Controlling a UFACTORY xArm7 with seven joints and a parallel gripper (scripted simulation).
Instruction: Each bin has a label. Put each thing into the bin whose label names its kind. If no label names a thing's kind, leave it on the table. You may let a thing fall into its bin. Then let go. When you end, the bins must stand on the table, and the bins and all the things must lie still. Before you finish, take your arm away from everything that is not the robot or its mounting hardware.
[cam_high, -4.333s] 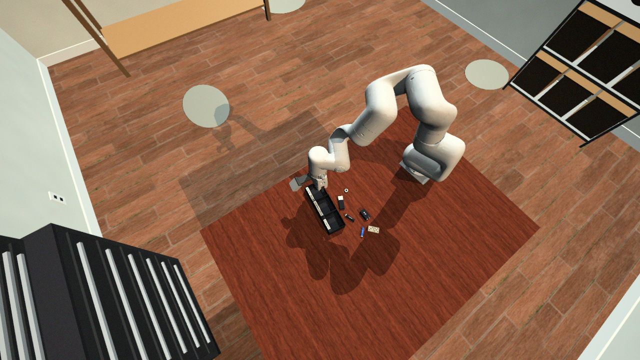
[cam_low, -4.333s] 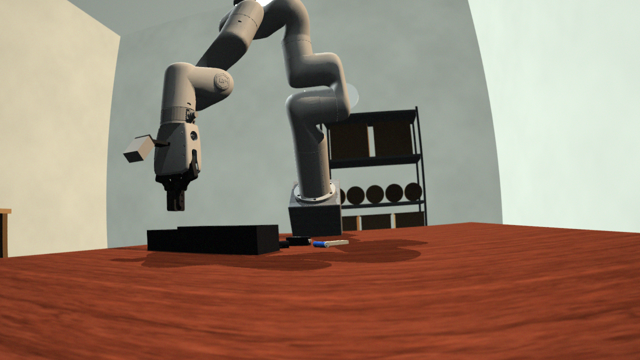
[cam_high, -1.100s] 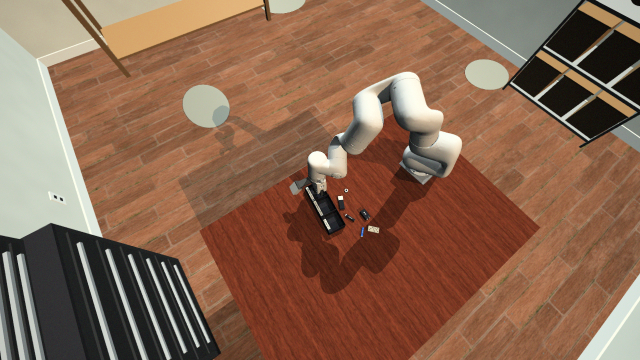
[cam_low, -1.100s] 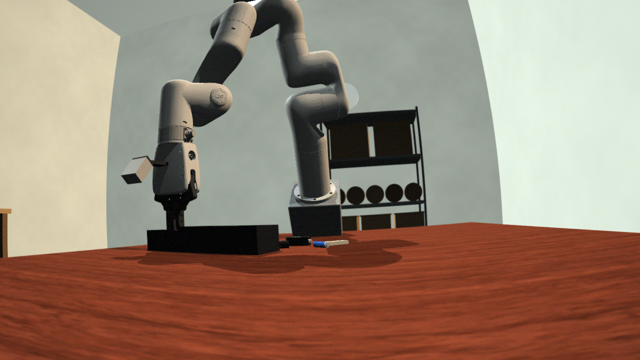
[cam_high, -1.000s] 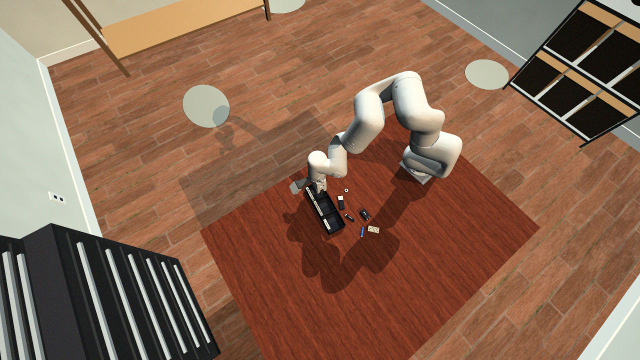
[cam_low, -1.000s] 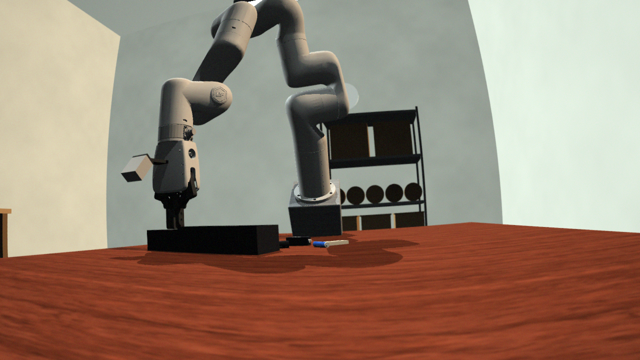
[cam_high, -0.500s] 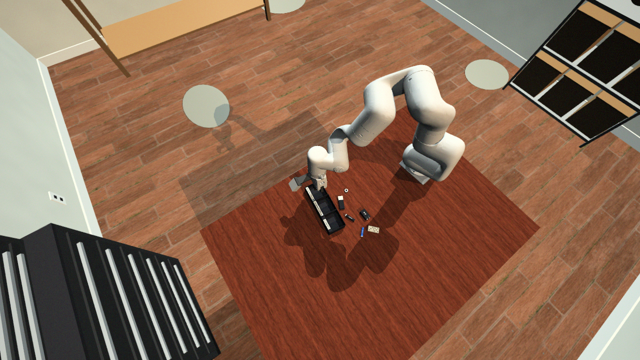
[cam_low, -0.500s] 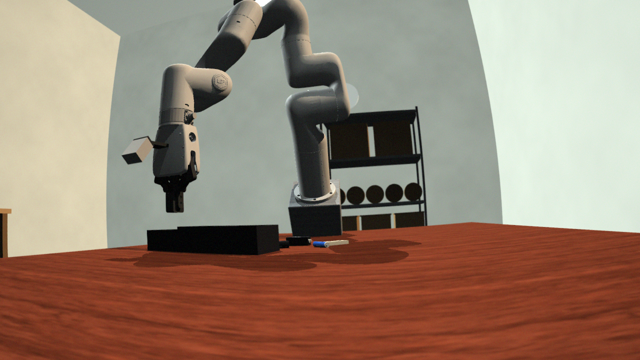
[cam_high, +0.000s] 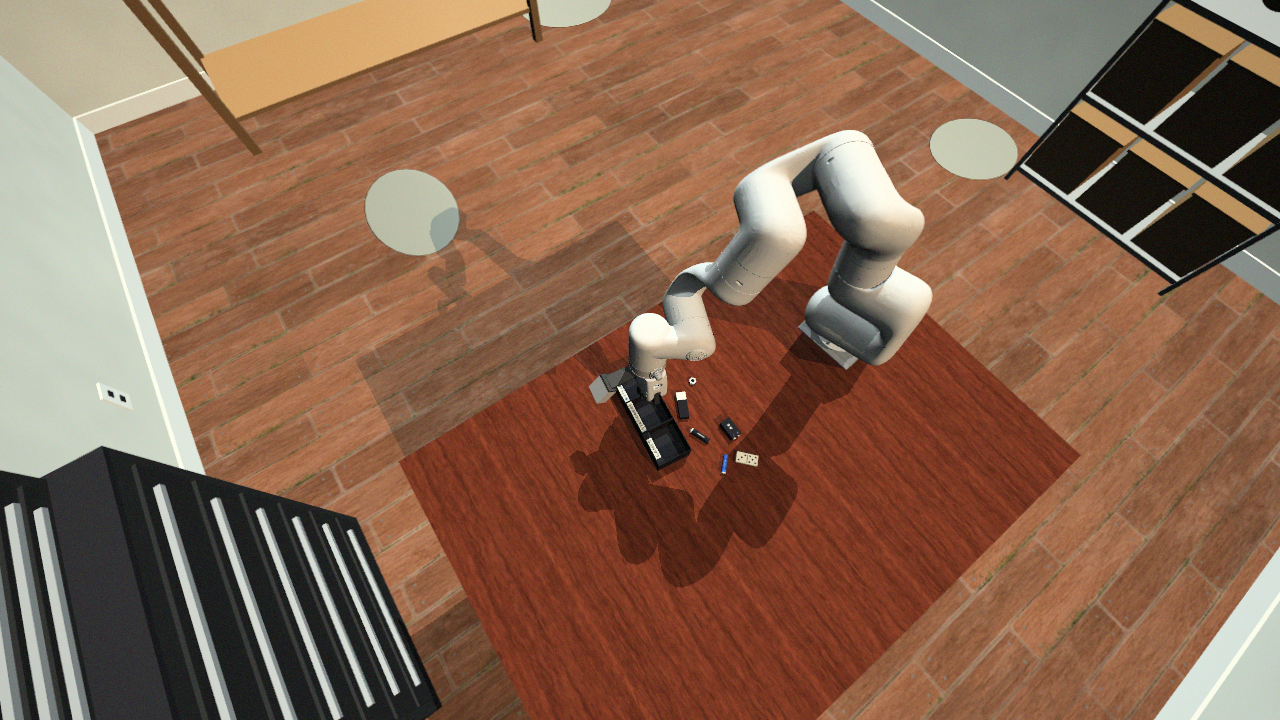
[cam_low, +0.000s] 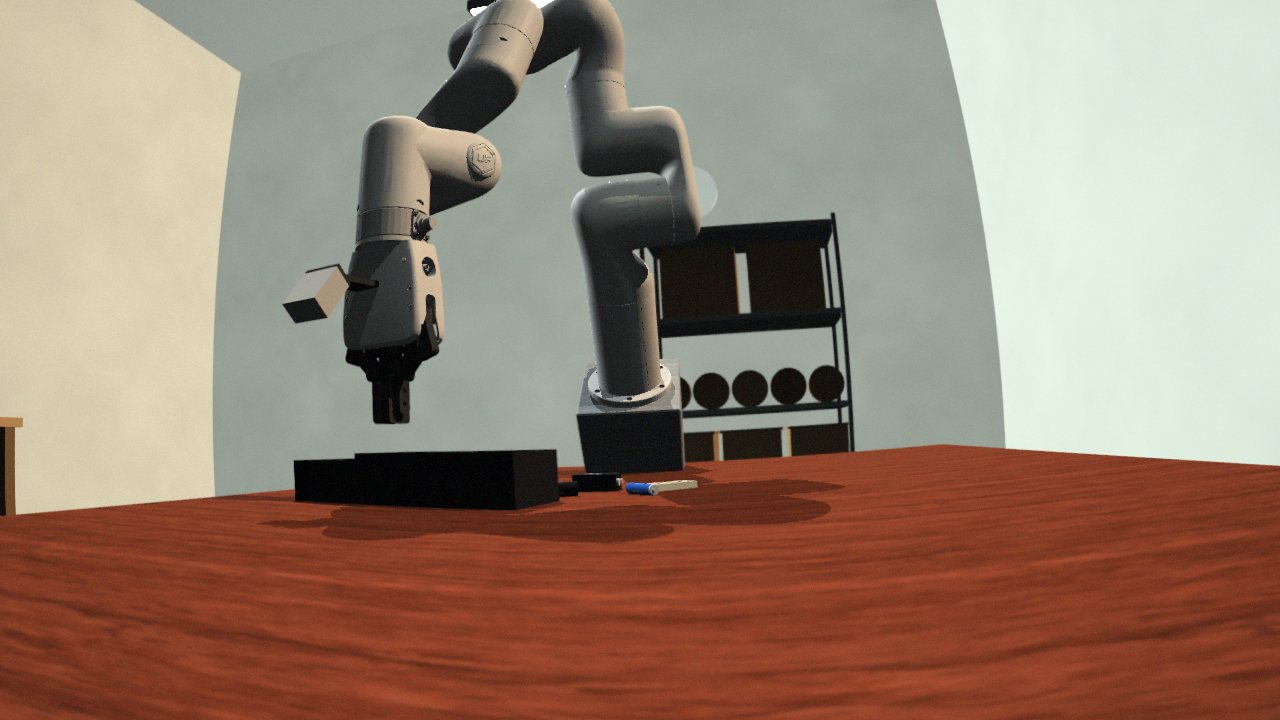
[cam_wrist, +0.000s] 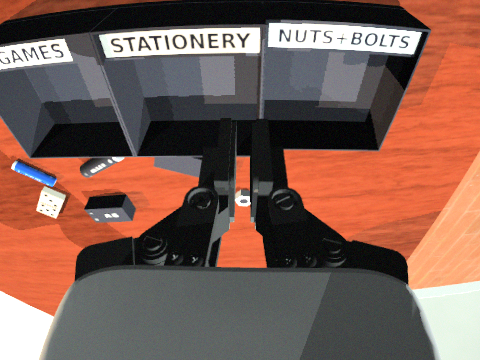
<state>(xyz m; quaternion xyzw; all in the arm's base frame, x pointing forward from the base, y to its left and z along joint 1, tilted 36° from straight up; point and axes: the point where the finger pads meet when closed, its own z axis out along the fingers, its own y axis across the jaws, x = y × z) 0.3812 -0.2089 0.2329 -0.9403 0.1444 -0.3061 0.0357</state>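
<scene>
My hand is 7 cm above the black bin row, 3 cm to the right of it and 1 cm short of it. From my hand the other things lie so: nut 13 cm behind, 9 cm below, 4 cm to the left; black cylindrical battery 15 cm to the left, 9 cm below, 4 cm behind; black boxy battery 20 cm to the left, 10 cm behind, 9 cm below.
</scene>
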